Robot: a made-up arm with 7 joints. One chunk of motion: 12 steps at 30 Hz.
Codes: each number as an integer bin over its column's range. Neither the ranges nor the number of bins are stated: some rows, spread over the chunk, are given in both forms.
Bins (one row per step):
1: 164 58 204 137 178 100 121
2: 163 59 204 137 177 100 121
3: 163 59 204 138 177 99 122
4: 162 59 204 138 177 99 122
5: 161 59 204 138 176 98 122
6: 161 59 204 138 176 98 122
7: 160 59 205 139 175 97 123
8: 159 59 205 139 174 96 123
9: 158 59 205 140 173 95 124
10: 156 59 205 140 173 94 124
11: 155 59 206 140 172 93 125
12: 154 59 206 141 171 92 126
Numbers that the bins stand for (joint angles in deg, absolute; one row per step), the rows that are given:
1: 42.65 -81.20 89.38 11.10 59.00 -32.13 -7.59
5: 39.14 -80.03 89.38 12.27 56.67 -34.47 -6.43
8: 36.80 -80.03 90.55 13.44 54.33 -36.80 -5.26
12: 30.96 -80.03 91.72 15.77 50.83 -41.48 -1.75
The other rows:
2: 41.48 -80.03 89.38 11.10 57.84 -32.13 -7.59
3: 41.48 -80.03 89.38 12.27 57.84 -33.30 -6.43
4: 40.31 -80.03 89.38 12.27 57.84 -33.30 -6.43
6: 39.14 -80.03 89.38 12.27 56.67 -34.47 -6.43
7: 37.97 -80.03 90.55 13.44 55.50 -35.64 -5.26
9: 35.64 -80.03 90.55 14.60 53.16 -37.97 -4.09
10: 33.30 -80.03 90.55 14.60 53.16 -39.14 -4.09
11: 32.13 -80.03 91.72 14.60 51.99 -40.31 -2.92

